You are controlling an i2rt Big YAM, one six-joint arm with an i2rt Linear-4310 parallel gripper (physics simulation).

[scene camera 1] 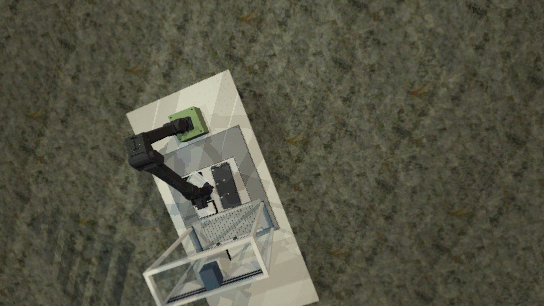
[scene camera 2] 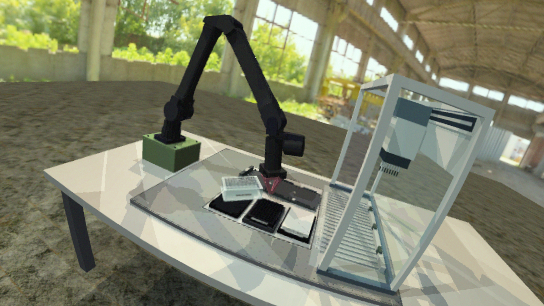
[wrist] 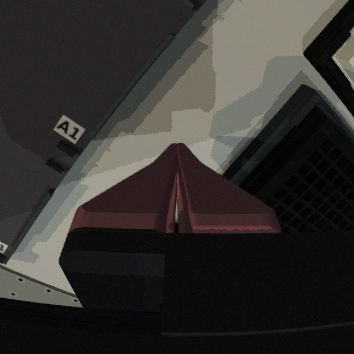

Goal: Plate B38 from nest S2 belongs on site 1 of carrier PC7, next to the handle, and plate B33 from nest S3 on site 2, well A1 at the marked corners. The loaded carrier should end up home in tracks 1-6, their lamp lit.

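Frame: origin at the arm's base, x left, y back, z up, level; metres.
Seen in the pictures: gripper, between the fingertips: [scene camera 1: 211,189] [scene camera 2: 271,193] [wrist: 176,154]; arm's base, origin of its link: [scene camera 1: 183,125] [scene camera 2: 169,139].
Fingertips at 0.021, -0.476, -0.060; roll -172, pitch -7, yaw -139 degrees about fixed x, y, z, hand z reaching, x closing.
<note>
Offsets run from my fingertips to a thing's top centre, as dx, dy, dz. Level surfaces: height alone.
My gripper [scene camera 2: 272,191] [wrist: 176,154] is shut and empty, its red fingertips together between the dark carrier @[+0.102, -0.006, +0.006] [scene camera 1: 227,187] [scene camera 2: 296,194] [wrist: 75,55] and the row of nests. The carrier's visible A1 label faces the fingers in the wrist view. A clear plate @[-0.071, +0.086, +0.047] [scene camera 1: 198,178] [scene camera 2: 241,189] sits skewed and raised over the leftmost nest in the second scene view, beside the fingers; its support is unclear. A black gridded plate @[-0.109, -0.026, +0.003] [scene camera 2: 265,213] [wrist: 312,187] is in the middle nest. A white plate @[-0.089, -0.132, +0.003] [scene camera 1: 206,210] [scene camera 2: 298,222] is in the right nest. Plate numbers are unreadable.
The grooved track deck @[dz -0.023] [scene camera 1: 225,225] lies beyond the nests, inside a tall white-framed enclosure [scene camera 1: 200,257] [scene camera 2: 351,200]. A blue-grey pipetting head [scene camera 1: 211,275] [scene camera 2: 412,125] hangs in it. The green arm base [scene camera 1: 198,131] [scene camera 2: 170,152] stands at the other end. No lit lamp is discernible.
</note>
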